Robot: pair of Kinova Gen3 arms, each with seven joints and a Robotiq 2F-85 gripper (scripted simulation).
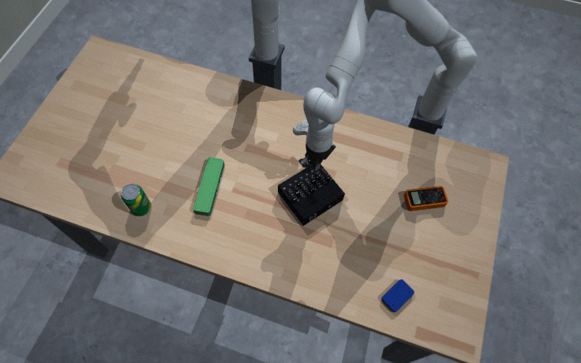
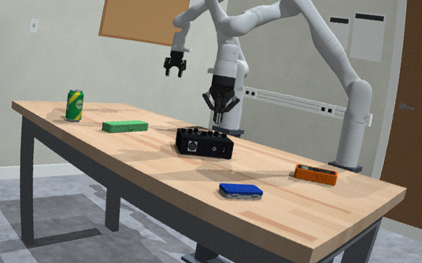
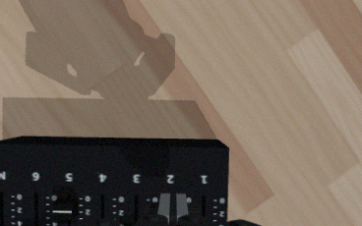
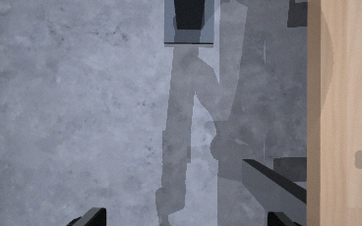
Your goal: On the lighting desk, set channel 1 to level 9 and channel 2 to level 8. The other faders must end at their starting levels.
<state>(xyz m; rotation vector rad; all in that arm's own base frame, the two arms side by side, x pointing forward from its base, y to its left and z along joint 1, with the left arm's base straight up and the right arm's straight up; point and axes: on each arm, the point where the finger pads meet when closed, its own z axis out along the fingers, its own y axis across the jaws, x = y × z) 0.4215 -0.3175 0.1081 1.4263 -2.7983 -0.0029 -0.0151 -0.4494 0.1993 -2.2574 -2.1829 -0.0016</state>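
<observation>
The channel 2 fader is 10 mm ahead of my left hand, 20 mm to the left of it and 40 mm below it. Round my left hand: channel 3 fader 30 mm ahead, 10 mm to the left, 40 mm below; then channel 1 fader 10 mm ahead, 50 mm to the left, 40 mm below; then channel 4 fader 60 mm ahead, 20 mm to the left, 40 mm below.
</observation>
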